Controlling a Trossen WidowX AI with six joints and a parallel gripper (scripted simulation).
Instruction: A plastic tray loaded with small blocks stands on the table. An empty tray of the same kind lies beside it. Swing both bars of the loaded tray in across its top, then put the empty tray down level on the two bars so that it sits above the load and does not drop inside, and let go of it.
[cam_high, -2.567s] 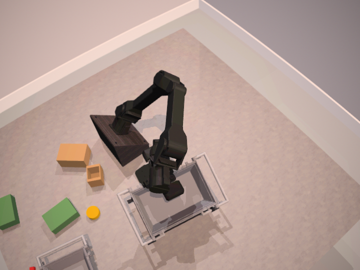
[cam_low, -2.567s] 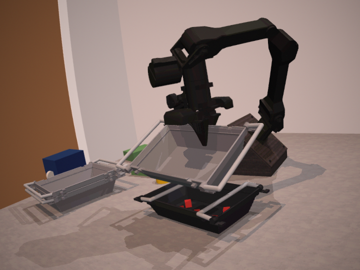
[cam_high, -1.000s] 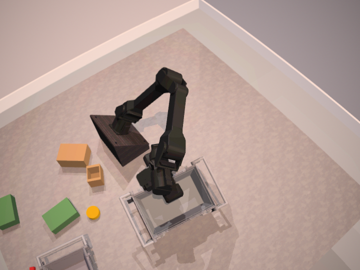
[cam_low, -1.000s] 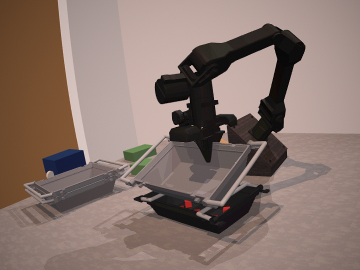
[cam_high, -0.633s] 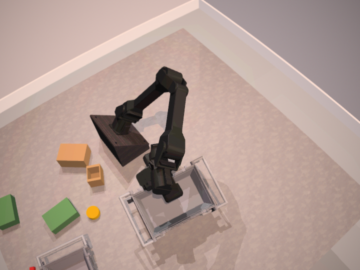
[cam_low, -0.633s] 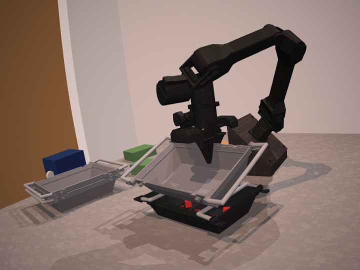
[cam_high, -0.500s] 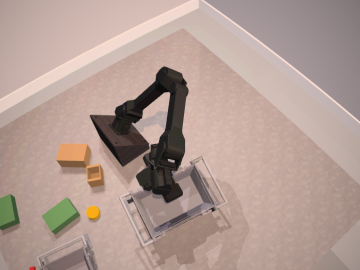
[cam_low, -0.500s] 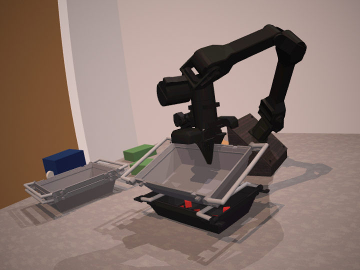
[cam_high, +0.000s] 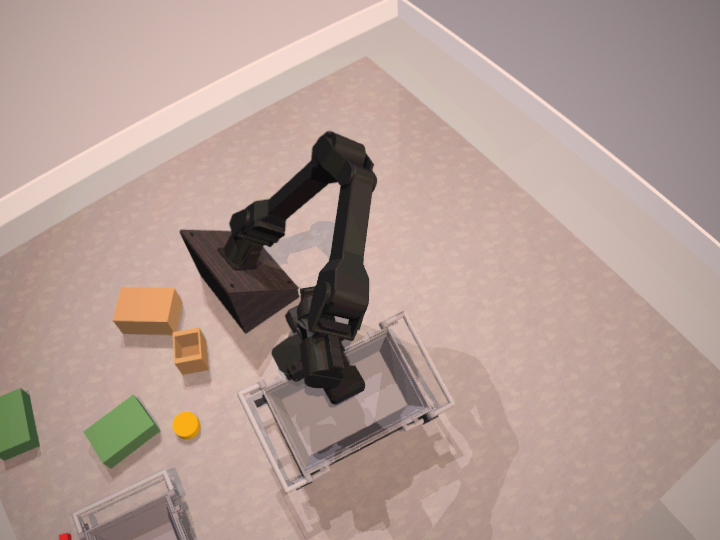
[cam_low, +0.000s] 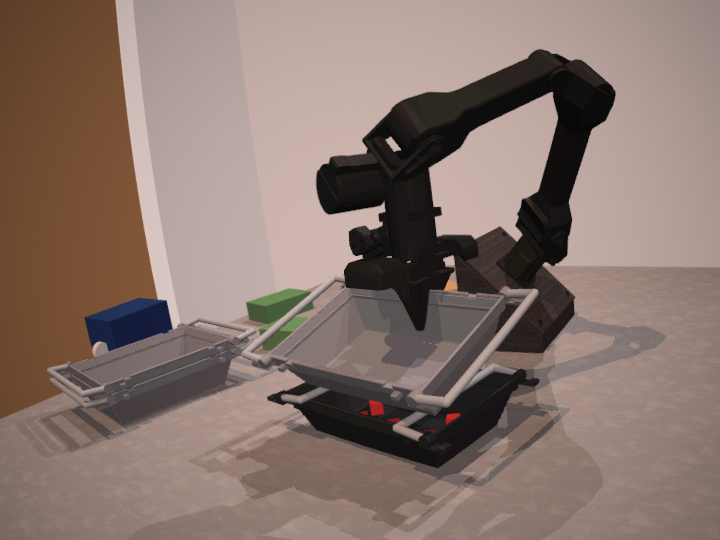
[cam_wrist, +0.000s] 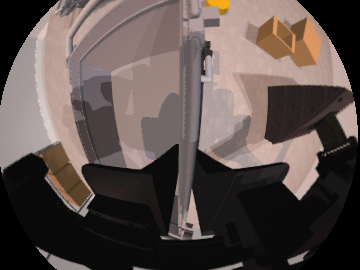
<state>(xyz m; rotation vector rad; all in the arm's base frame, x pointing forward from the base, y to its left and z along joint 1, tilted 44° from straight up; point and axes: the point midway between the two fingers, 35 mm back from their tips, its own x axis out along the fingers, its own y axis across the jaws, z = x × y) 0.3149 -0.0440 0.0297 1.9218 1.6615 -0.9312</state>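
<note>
My gripper tip is 70 mm short of the grey translucent tray, 20 mm to the left of it and 10 mm below it. Round my gripper tip: yellow disc 260 mm to the right, 130 mm behind, 110 mm below; red cube 570 mm to the right, 110 mm below, 90 mm behind.
</note>
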